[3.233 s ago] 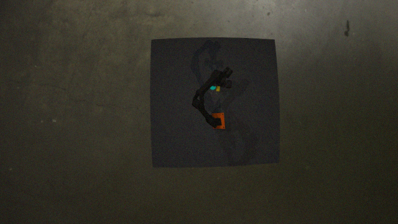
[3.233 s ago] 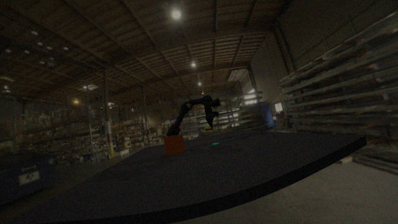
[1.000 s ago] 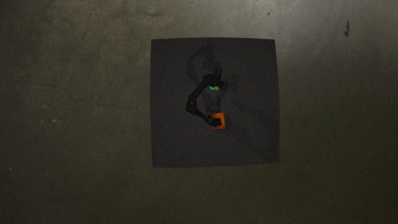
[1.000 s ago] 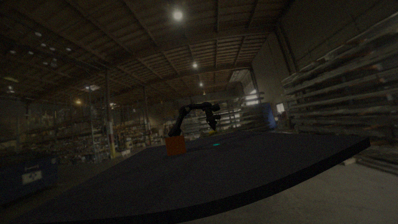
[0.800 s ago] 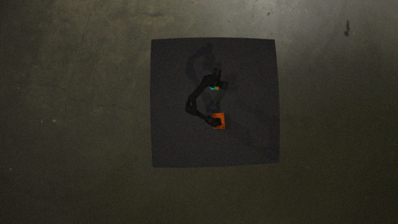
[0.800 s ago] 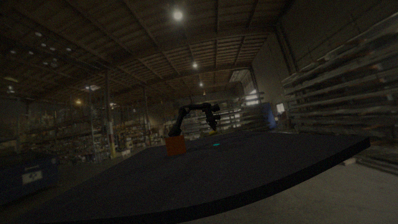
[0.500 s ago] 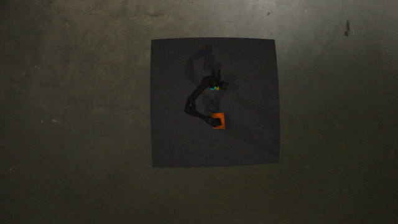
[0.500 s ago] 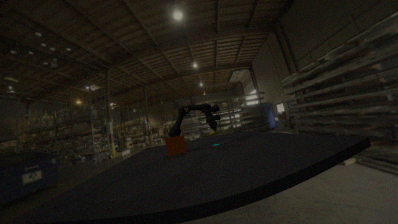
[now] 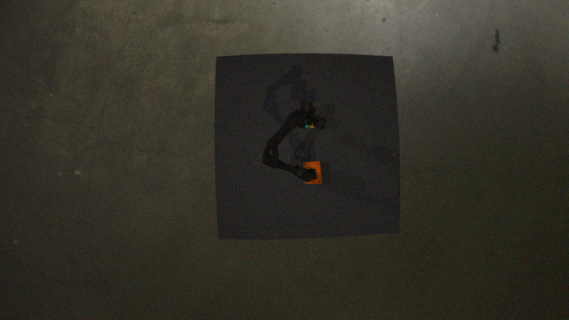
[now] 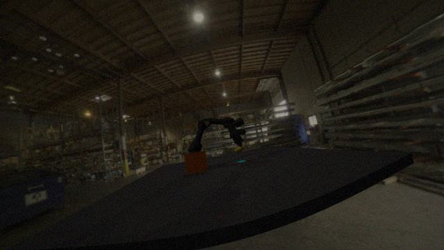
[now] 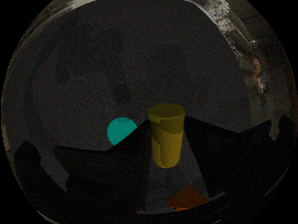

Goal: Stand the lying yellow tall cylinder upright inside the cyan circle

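Now: the cyan circle 50 mm to the left of my gripper tip and 110 mm below it. The rest, counted from my gripper tip: yellow cylinder (20 mm behind, 10 mm to the left, 10 mm below).
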